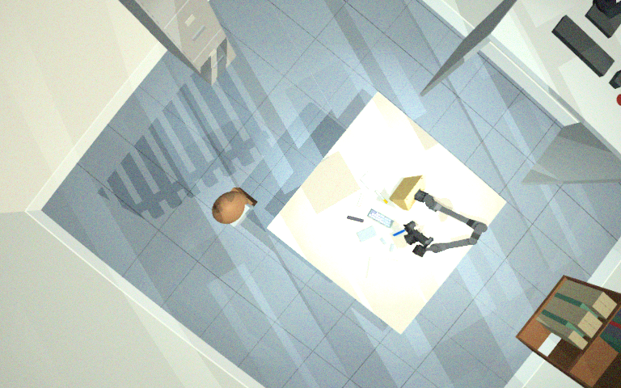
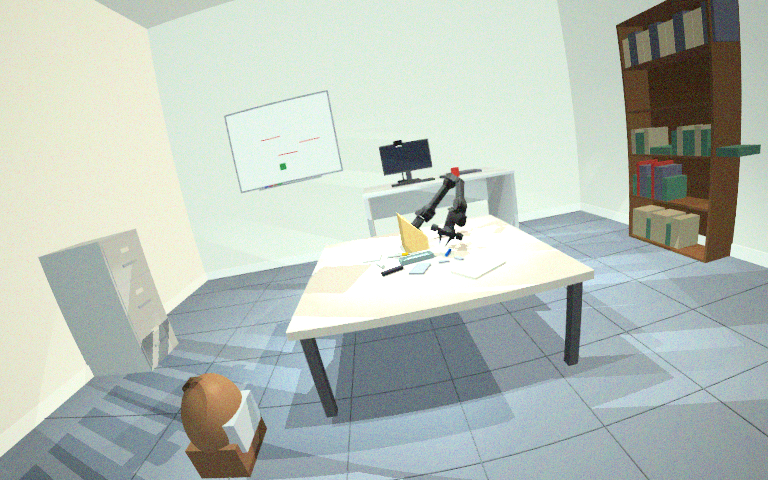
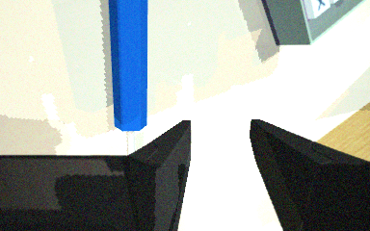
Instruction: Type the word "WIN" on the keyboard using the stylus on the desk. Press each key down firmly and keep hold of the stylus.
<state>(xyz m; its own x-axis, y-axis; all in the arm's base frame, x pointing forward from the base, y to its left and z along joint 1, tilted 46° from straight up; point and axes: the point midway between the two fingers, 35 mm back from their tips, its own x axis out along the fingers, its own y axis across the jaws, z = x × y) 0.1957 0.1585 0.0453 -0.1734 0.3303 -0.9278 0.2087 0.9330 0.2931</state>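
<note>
The blue stylus lies 4 cm to the left of my gripper tip, 3 cm below it and 2 cm ahead of it. Also, from my gripper tip: W key (12 cm to the right, 6 cm ahead, 2 cm below); small block (18 cm ahead, 3 cm below, 2 cm to the right); yellow-tipped marker (25 cm to the right, 5 cm behind, 3 cm below).
</note>
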